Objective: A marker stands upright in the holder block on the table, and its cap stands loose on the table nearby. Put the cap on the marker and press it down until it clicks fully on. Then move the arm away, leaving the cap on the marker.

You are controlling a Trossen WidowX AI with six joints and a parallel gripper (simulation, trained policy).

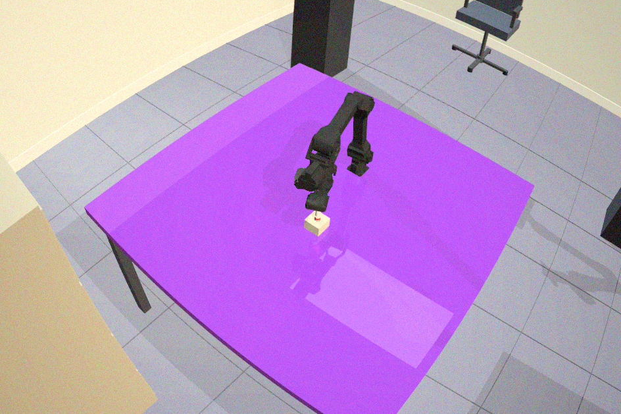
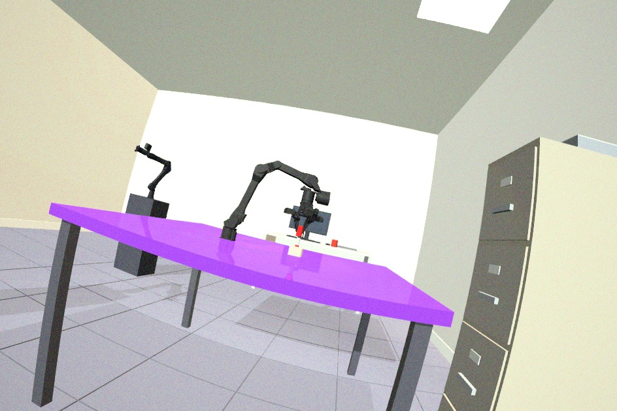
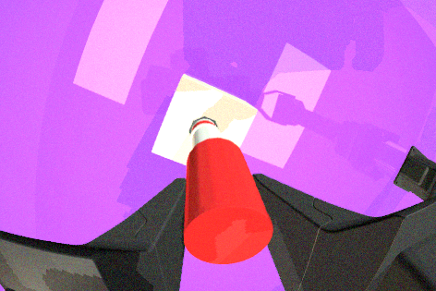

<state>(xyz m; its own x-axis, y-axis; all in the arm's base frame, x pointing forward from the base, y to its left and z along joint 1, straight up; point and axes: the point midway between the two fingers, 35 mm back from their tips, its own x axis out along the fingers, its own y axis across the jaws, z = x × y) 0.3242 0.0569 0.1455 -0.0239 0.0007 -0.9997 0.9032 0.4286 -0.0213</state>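
Now: the cream holder block 90 mm below my gripper tip. Round my gripper tip: red cap: 10 mm above.
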